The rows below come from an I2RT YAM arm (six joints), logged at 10 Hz.
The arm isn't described. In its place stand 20 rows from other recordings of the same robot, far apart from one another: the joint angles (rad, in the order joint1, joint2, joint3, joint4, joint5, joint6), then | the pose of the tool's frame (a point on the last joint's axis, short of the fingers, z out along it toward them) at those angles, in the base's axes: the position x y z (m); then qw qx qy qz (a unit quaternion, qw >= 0).
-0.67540, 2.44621, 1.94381, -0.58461, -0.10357, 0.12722 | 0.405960 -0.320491 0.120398 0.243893 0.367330 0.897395 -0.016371
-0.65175, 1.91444, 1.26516, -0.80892, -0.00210, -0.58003 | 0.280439 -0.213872 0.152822 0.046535 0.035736 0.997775 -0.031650
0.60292, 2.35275, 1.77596, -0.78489, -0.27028, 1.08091 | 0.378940 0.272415 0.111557 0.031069 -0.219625 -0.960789 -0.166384
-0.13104, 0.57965, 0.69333, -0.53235, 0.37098, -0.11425 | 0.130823 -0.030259 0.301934 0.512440 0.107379 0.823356 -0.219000
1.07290, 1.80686, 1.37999, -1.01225, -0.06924, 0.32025 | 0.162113 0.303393 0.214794 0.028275 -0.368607 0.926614 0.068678
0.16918, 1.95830, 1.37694, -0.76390, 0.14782, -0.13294 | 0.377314 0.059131 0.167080 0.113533 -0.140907 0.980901 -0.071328
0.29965, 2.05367, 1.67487, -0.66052, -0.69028, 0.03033 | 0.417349 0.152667 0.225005 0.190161 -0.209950 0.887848 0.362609
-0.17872, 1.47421, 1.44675, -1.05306, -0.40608, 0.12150 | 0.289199 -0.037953 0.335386 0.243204 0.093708 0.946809 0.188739
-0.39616, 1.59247, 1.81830, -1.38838, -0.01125, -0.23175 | 0.271915 -0.113301 0.390184 0.194498 0.079270 0.976010 -0.057361
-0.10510, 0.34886, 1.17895, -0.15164, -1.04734, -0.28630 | -0.032153 0.034396 0.482648 0.808262 -0.483068 0.331342 0.059756
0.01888, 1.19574, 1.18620, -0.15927, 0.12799, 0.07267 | 0.276641 0.000679 0.398445 0.645219 0.061741 0.761253 -0.019367
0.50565, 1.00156, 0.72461, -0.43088, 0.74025, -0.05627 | 0.191823 0.078760 0.261395 0.453305 -0.089458 0.855578 -0.233448
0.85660, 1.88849, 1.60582, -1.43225, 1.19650, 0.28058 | 0.249039 0.236705 0.267460 0.252329 -0.272983 0.778713 -0.505387
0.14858, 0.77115, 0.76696, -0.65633, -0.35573, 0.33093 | 0.157113 0.036054 0.290597 0.382539 0.003037 0.887439 0.257111
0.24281, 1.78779, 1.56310, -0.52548, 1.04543, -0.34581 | 0.392026 0.065374 0.312593 0.321606 -0.039902 0.818150 -0.474981
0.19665, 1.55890, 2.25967, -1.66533, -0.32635, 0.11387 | 0.220211 0.055509 0.492796 0.267014 -0.087417 0.938919 0.198726
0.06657, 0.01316, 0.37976, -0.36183, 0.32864, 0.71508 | 0.071535 -0.006746 0.261321 0.690477 0.331624 0.622710 0.159686
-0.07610, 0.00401, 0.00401, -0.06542, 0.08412, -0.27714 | 0.109693 -0.011363 0.167403 0.666981 -0.044578 0.728412 -0.150216
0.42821, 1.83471, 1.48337, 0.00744, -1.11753, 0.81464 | 0.372329 0.205134 0.310171 0.144509 -0.166391 0.739010 0.636628
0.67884, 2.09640, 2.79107, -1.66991, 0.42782, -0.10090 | 0.290985 0.215774 0.456720 0.332653 -0.297451 0.887770 -0.112823
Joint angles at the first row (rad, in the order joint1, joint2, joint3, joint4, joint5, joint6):
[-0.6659 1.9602 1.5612 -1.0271 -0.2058 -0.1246]
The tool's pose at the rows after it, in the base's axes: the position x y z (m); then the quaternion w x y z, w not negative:
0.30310 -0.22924 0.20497 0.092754 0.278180 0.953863 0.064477
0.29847 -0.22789 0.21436 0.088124 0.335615 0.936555 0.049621
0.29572 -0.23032 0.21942 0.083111 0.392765 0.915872 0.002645
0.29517 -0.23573 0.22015 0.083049 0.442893 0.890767 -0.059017
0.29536 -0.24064 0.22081 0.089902 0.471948 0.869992 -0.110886
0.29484 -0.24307 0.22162 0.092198 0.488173 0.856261 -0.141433
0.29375 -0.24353 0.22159 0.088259 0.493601 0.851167 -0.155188
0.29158 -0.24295 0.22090 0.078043 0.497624 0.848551 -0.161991
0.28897 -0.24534 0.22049 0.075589 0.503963 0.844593 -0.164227
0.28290 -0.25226 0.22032 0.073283 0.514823 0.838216 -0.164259
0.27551 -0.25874 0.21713 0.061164 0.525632 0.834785 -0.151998
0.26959 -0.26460 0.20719 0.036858 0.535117 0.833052 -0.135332
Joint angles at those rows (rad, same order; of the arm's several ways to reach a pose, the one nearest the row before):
[-0.6651 1.9518 1.5303 -1.0233 -0.1886 -0.0856]
[-0.6662 1.9240 1.5299 -1.0397 -0.1497 0.0322]
[-0.6663 1.9091 1.5299 -1.0321 -0.0479 0.1478]
[-0.6662 1.9087 1.5299 -1.0046 0.0814 0.2489]
[-0.6662 1.9091 1.5284 -0.9722 0.1875 0.3073]
[-0.6663 1.9087 1.5280 -0.9600 0.2516 0.3408]
[-0.6663 1.9087 1.5272 -0.9638 0.2817 0.3527]
[-0.6670 1.9091 1.5261 -0.9817 0.2993 0.3626]
[-0.6758 1.9091 1.5246 -0.9840 0.3042 0.3691]
[-0.7002 1.9095 1.5246 -0.9848 0.3027 0.3706]
[-0.7280 1.9167 1.5246 -1.0023 0.2794 0.3710]
[-0.7525 1.9426 1.5246 -1.0283 0.2531 0.3737]

